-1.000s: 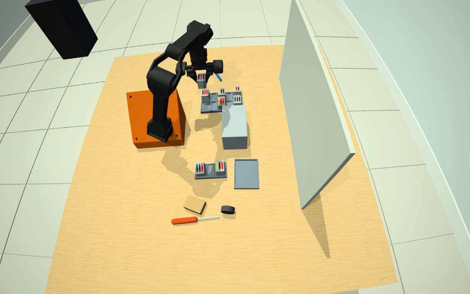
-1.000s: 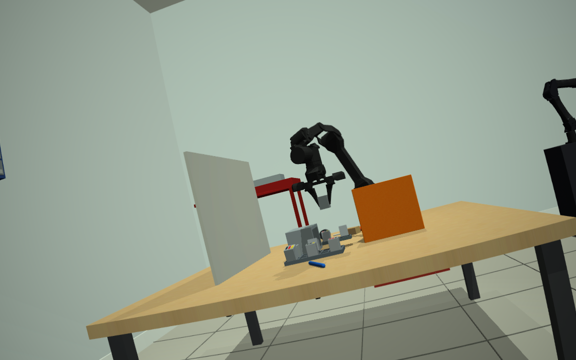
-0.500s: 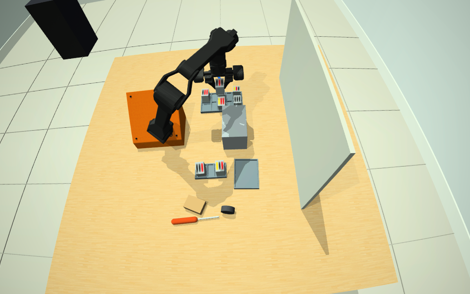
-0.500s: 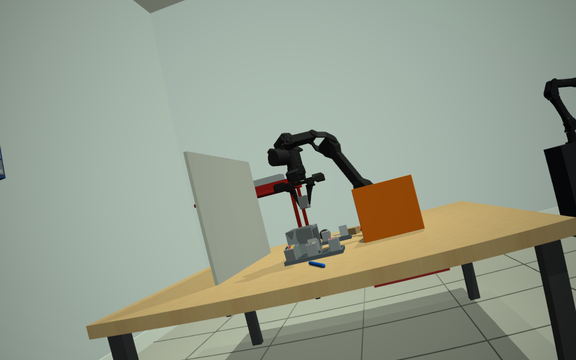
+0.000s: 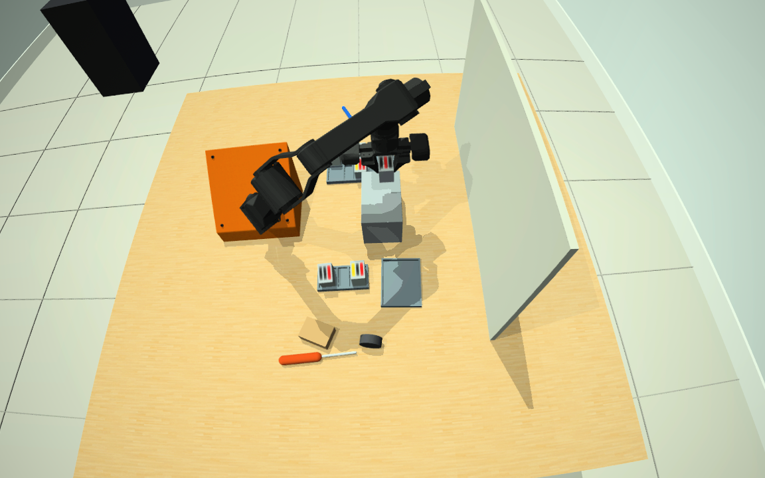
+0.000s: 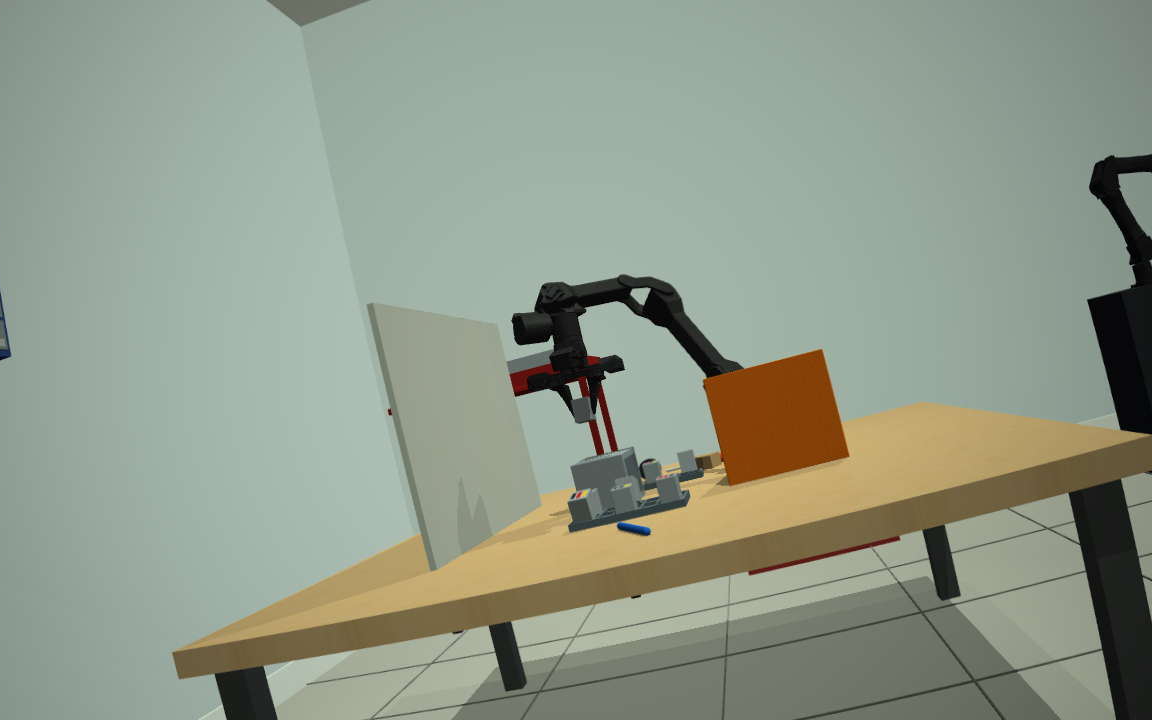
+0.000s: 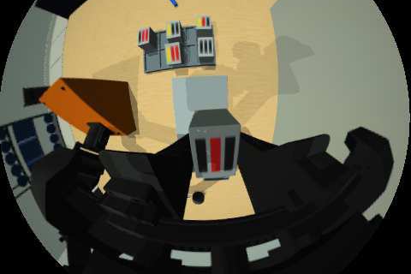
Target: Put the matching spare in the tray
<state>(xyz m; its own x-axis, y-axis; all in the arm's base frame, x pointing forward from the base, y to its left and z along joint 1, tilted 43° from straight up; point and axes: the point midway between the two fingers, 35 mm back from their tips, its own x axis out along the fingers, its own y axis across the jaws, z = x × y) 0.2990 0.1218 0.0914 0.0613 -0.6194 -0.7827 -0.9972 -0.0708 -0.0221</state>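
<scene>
The grey tray lies 200 mm to the right of my gripper tip, 180 mm below it and 30 mm ahead of it. The rest, counted from my gripper tip: mounted unit 130 mm below, 10 mm behind; then grey spare 20 mm above; then tall grey panel 240 mm ahead, 40 mm above.
</scene>
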